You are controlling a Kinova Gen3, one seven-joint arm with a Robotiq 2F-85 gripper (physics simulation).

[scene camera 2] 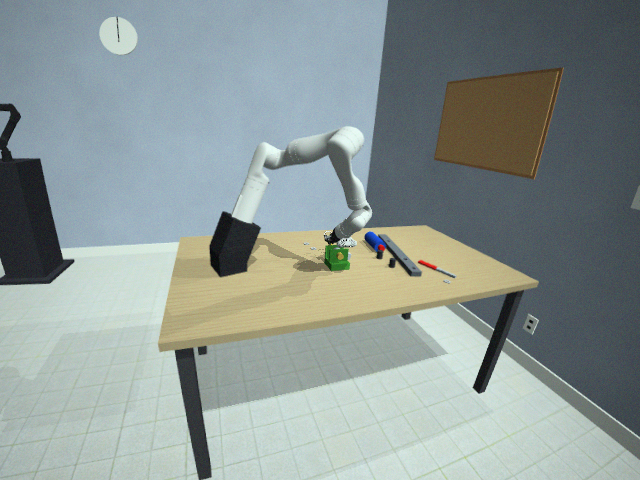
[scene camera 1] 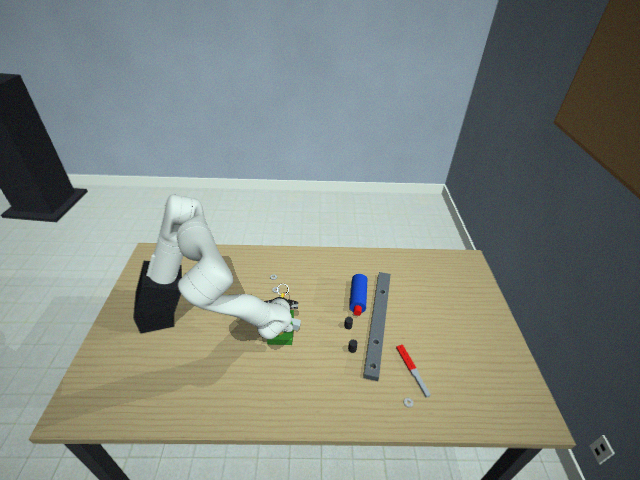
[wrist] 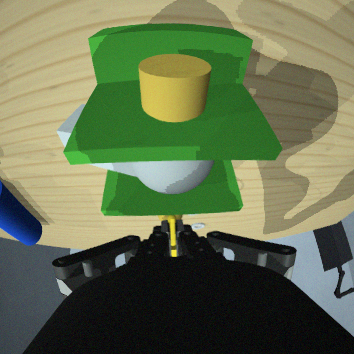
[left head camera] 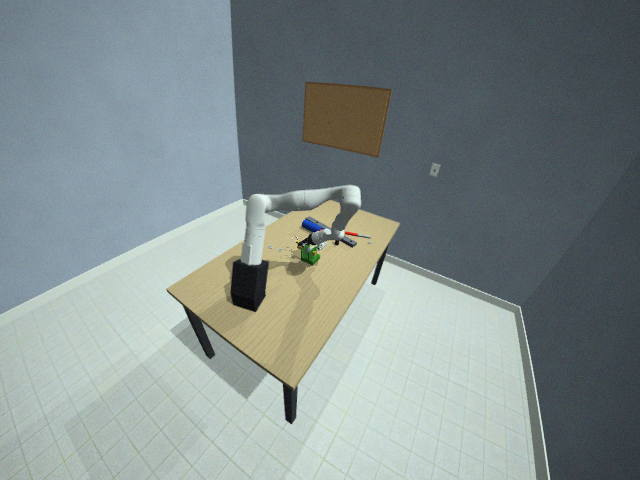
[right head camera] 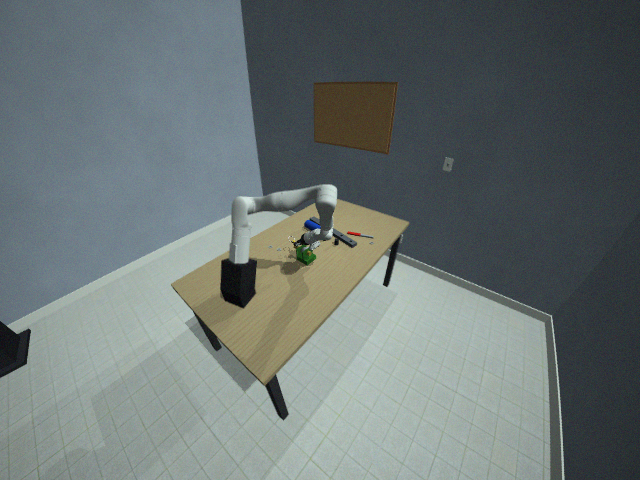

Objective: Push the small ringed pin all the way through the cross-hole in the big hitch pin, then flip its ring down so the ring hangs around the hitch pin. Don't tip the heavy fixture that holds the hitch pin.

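Places are measured from the arm's base along level axes (x right, y back, z down), in metres.
Pixels of known places: gripper, fingertip midpoint: [scene camera 2: 330, 242] [wrist: 171, 229] [left head camera: 298, 244] [right head camera: 294, 244]; arm's base at its link origin: [scene camera 2: 241, 219] [scene camera 1: 162, 274] [left head camera: 251, 261] [right head camera: 239, 260].
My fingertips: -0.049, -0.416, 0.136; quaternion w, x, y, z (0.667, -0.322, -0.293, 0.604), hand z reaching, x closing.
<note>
Ahead of a thing's pixels: the offset from my fingertips to its middle, as dx, dy, dz. "spot": to the spot under its first point.
The green fixture @[+0.071, -0.020, +0.034] [wrist: 120, 125] [scene camera 2: 337, 265] [scene camera 1: 280, 341] stands upright on the table. The big yellow hitch pin @[+0.127, -0.010, +0.015] [wrist: 175, 95] [scene camera 2: 340, 255] runs through it beside a grey rounded part @[spot: +0.091, -0.007, -0.008] [wrist: 175, 177]. A little of the hitch pin's far end shows beyond the fixture, in front of the fingers. My gripper [wrist: 171, 229] [scene camera 1: 281, 301] is shut on the small yellow ringed pin @[-0.011, +0.001, -0.020] [wrist: 173, 235], which points at that far end. Its pale ring shows beyond the fingers in scene camera 1. Whether the pin's tip is inside the cross-hole is hidden.
A blue cylinder @[-0.100, -0.294, +0.046] [scene camera 1: 359, 291] with a red tip, two black cylinders @[+0.034, -0.259, +0.058] [scene camera 1: 348, 322] @[+0.134, -0.278, +0.058] [scene camera 1: 352, 346], a long grey bar @[-0.001, -0.375, +0.066] [scene camera 1: 378, 320] and a red-handled tool @[+0.196, -0.490, +0.073] [scene camera 1: 406, 357] lie or stand right of the fixture. Small washers @[-0.188, +0.073, +0.077] [scene camera 1: 273, 277] @[+0.314, -0.465, +0.077] [scene camera 1: 408, 402] lie on the table.
</note>
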